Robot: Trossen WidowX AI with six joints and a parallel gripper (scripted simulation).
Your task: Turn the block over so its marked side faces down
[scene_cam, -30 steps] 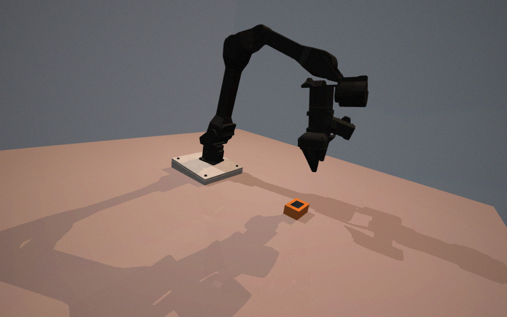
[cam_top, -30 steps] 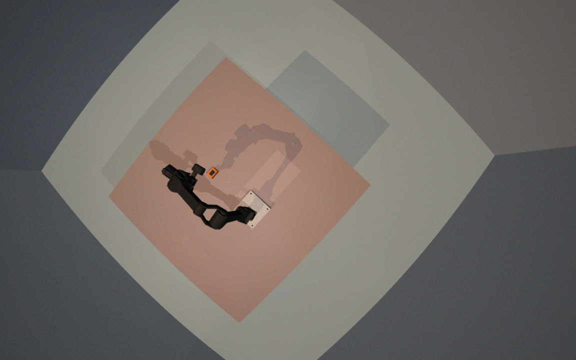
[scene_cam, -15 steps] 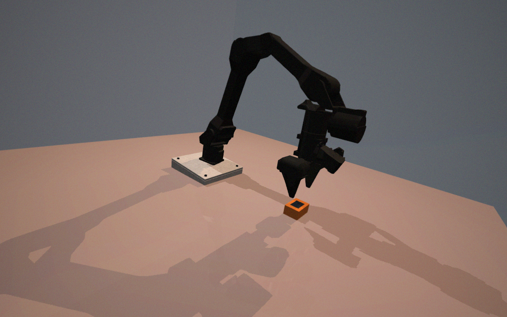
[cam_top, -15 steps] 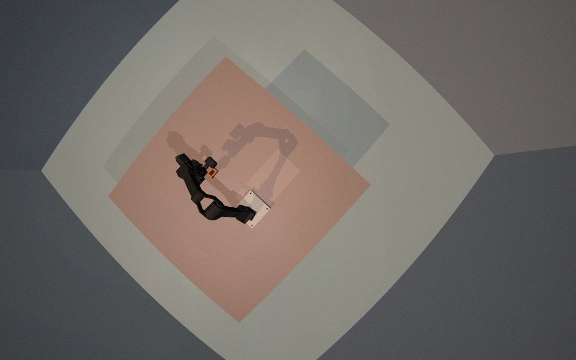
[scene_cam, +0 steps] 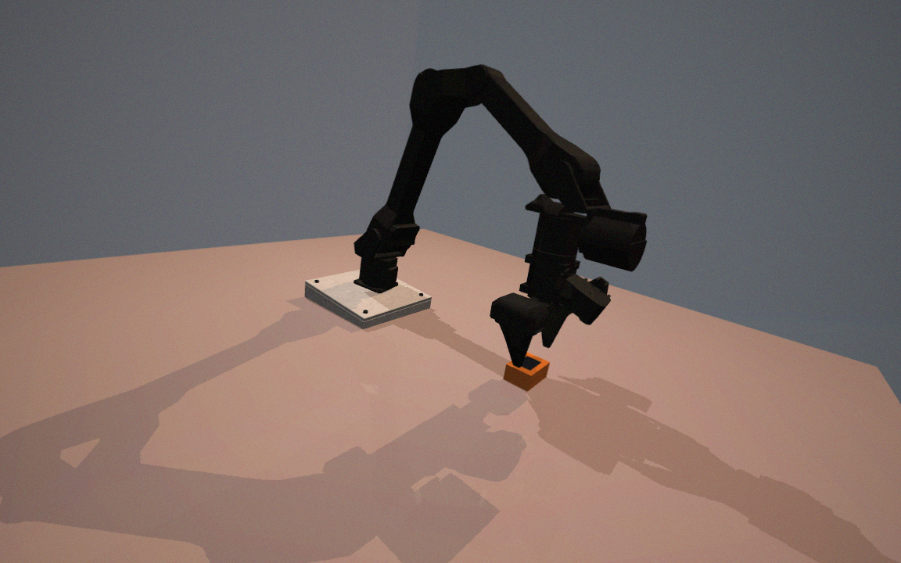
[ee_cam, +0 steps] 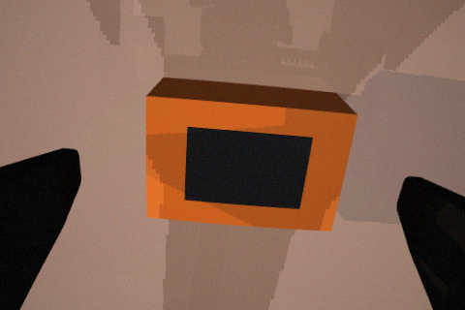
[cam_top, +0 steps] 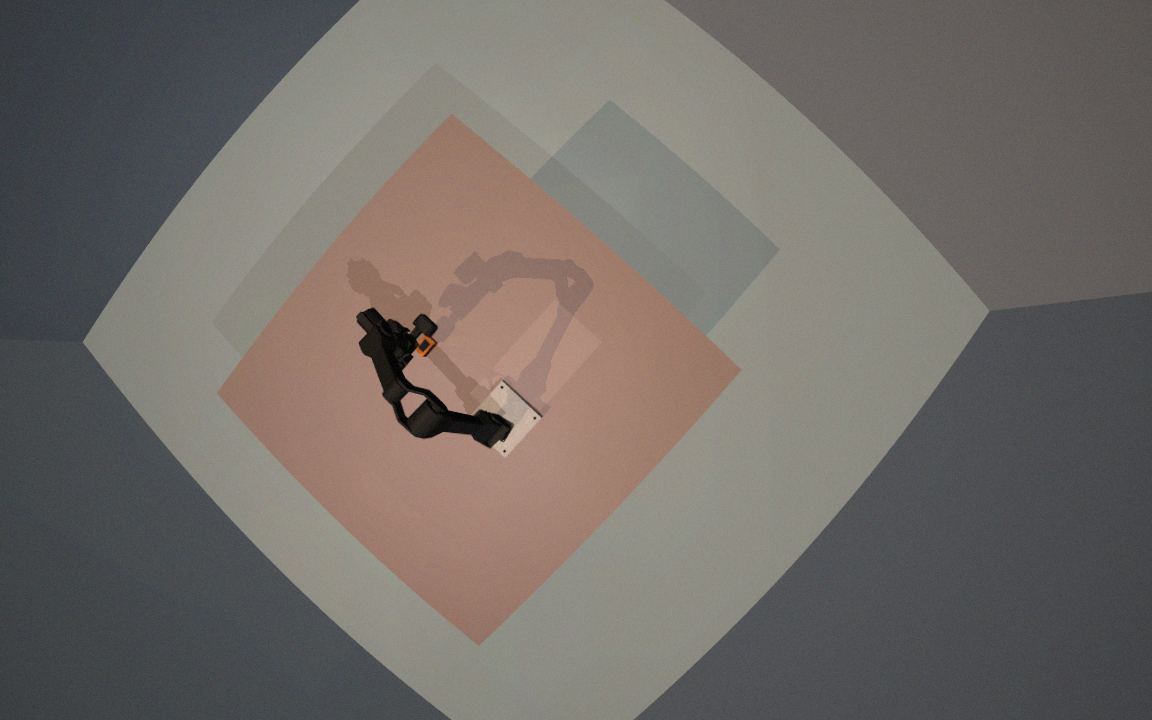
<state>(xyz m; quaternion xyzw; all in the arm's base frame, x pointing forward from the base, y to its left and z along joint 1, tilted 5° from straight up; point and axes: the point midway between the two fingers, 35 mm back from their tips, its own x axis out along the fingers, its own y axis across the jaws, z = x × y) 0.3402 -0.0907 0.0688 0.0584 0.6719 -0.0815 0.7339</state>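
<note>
Right now the orange block is 2 cm below my gripper tip.
</note>
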